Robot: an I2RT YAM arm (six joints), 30 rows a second.
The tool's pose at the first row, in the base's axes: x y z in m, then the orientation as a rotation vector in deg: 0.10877 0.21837 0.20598 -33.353 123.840 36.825
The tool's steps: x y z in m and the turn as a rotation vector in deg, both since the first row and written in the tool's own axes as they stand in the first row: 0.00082 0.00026 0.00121 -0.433 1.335 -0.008; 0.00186 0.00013 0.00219 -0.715 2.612 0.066; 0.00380 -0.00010 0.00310 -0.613 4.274 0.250; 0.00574 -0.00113 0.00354 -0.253 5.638 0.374; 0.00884 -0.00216 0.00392 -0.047 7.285 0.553; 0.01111 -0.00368 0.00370 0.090 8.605 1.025; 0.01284 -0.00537 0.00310 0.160 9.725 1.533
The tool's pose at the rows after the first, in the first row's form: 0.10881 0.21916 0.20472 -34.178 124.989 37.085; 0.10883 0.21946 0.20332 -34.814 126.149 37.228; 0.10835 0.21947 0.20122 -35.299 127.794 36.928; 0.10807 0.21858 0.19918 -35.575 129.188 36.345; 0.10709 0.21743 0.19626 -36.002 130.837 35.907; 0.10654 0.21570 0.19421 -36.005 132.295 35.762; 0.10620 0.21371 0.19275 -35.913 133.569 35.747
